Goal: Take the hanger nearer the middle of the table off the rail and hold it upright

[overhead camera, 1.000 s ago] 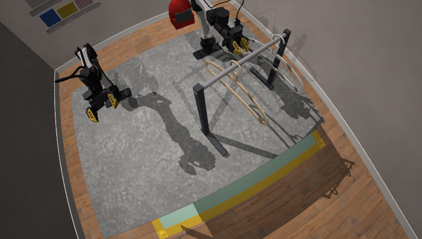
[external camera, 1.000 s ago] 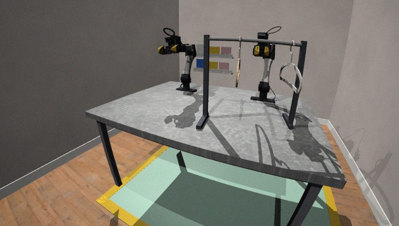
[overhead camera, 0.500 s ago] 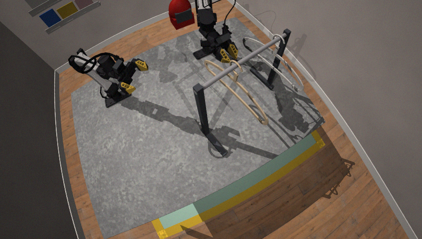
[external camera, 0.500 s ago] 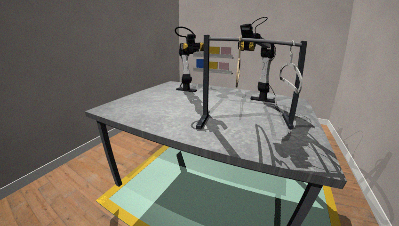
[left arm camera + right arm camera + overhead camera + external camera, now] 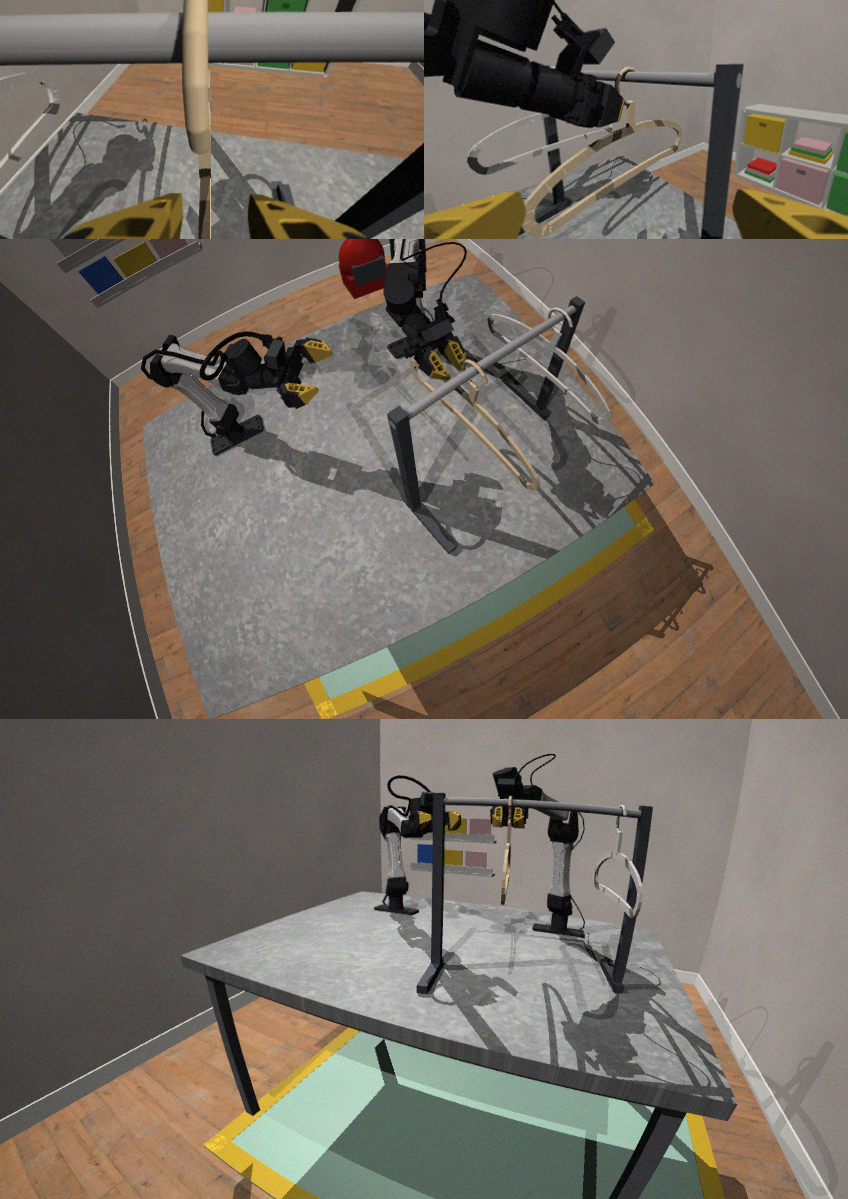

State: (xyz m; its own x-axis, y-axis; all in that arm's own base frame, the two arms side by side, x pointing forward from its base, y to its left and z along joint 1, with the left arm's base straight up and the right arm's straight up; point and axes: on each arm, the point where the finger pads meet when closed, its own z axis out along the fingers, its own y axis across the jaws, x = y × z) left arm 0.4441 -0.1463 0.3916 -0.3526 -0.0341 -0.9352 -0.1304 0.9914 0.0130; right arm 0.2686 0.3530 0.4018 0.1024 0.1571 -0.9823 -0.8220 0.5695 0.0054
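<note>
Right now the tan hanger is 5 cm ahead of my left hand, 1 cm to the left of it and 5 cm below it. From my left hand the other things lie so: white hanger 1 cm ahead, 27 cm to the left, 5 cm below.
</note>
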